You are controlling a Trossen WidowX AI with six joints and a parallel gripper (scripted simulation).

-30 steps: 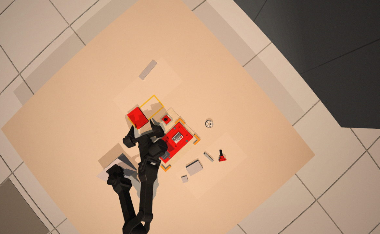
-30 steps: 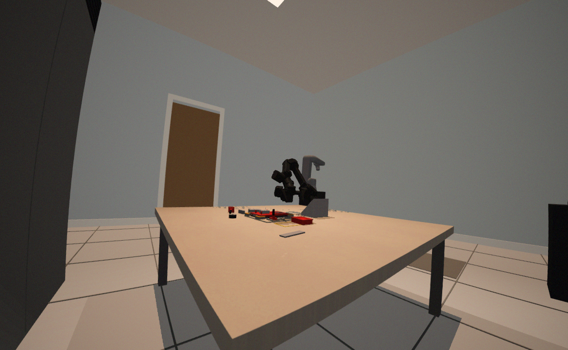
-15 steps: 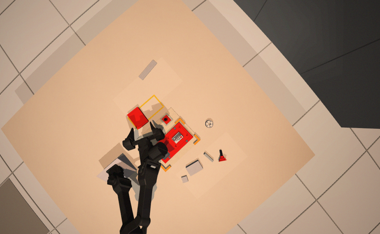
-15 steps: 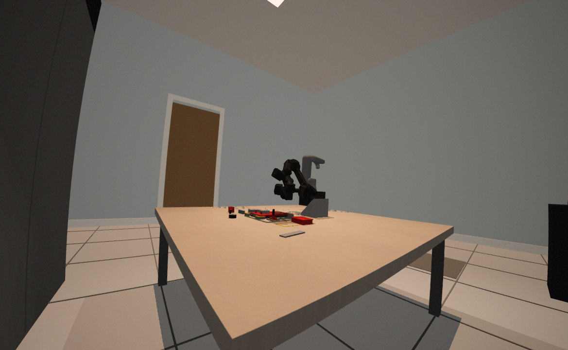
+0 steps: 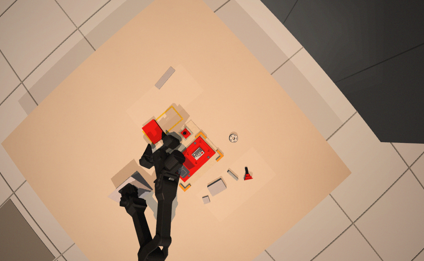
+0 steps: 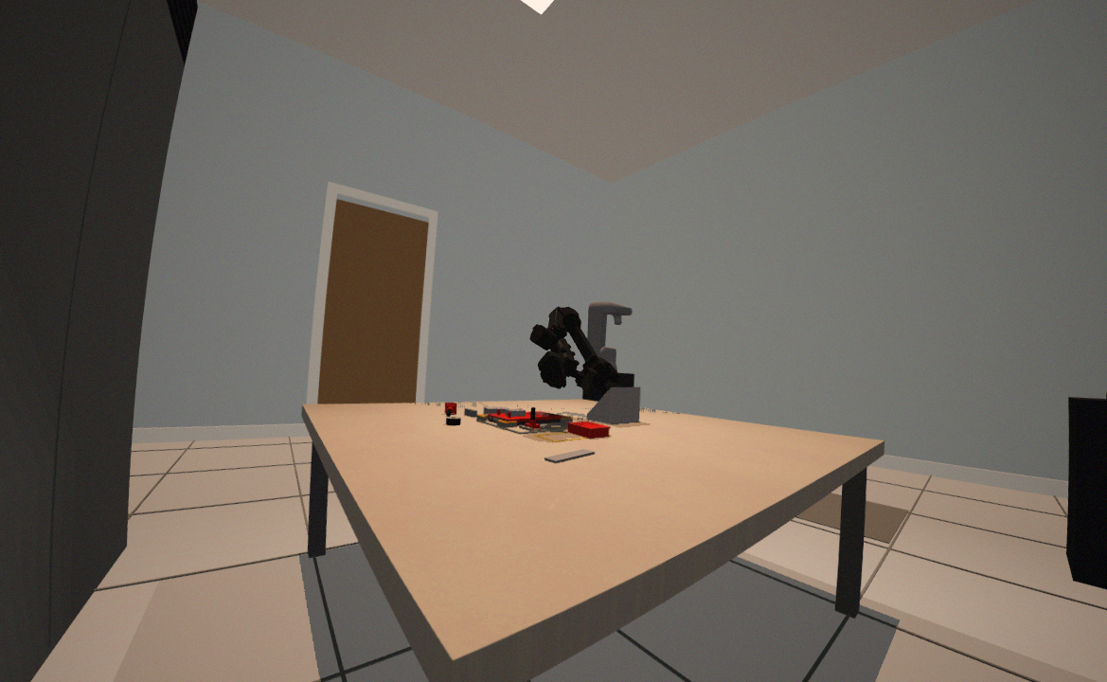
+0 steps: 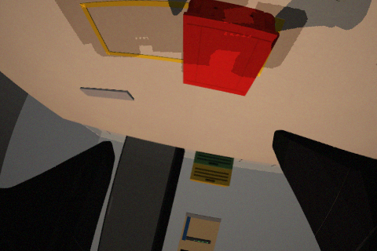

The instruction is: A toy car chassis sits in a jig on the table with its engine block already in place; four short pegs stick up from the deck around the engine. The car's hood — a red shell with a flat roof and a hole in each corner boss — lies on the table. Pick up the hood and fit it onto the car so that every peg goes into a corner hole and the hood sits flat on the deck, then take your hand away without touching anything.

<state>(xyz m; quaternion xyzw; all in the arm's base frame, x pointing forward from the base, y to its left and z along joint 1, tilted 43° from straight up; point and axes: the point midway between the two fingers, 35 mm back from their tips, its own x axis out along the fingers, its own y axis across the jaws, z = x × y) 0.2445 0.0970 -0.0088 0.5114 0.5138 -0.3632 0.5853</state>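
Right now my gripper tip is 1 cm past the red hood, 4 cm to the right of it and 9 cm above it. Round my gripper tip: grey engine block: 9 cm ahead, 16 cm to the right, 9 cm below; then grey bar: 19 cm ahead, 22 cm to the left, 11 cm below.
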